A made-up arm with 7 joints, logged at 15 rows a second.
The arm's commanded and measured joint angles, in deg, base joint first. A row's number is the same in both.
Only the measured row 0 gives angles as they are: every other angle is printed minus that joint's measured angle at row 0.
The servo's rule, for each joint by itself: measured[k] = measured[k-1] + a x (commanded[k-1-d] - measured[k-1]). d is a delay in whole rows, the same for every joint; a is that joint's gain. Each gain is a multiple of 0.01, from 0.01 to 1. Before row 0 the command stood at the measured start. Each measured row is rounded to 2 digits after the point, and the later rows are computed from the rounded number. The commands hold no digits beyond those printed.
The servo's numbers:
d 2
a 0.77 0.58 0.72 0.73 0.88 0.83 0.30
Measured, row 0: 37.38 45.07 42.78 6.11 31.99 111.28 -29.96
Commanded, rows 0 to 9: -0.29 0.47 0.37 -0.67 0.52 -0.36 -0.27; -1.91 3.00 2.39 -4.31 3.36 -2.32 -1.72; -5.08 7.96 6.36 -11.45 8.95 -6.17 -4.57; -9.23 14.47 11.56 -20.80 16.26 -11.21 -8.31; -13.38 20.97 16.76 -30.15 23.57 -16.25 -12.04; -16.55 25.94 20.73 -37.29 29.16 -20.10 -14.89; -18.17 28.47 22.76 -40.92 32.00 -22.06 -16.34; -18.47 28.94 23.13 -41.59 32.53 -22.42 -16.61; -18.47 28.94 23.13 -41.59 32.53 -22.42 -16.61; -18.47 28.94 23.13 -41.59 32.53 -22.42 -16.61
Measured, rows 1 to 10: 0.00 0.00 0.00 0.00 0.00 0.00 0.00; 0.00 0.00 0.00 0.00 0.00 0.00 0.00; -0.22 0.27 0.27 -0.49 0.46 -0.30 -0.08; -1.52 1.85 1.80 -3.28 3.01 -1.98 -0.57; -4.26 5.39 5.08 -9.24 8.24 -5.46 -1.77; -8.09 10.66 9.75 -17.68 15.30 -10.23 -3.73; -12.16 16.64 14.80 -26.78 22.58 -15.23 -6.22; -15.54 22.03 19.07 -34.45 28.37 -19.27 -8.82; -17.57 25.77 21.73 -39.17 31.56 -21.59 -11.08; -18.26 27.61 22.74 -40.94 32.41 -22.28 -12.74
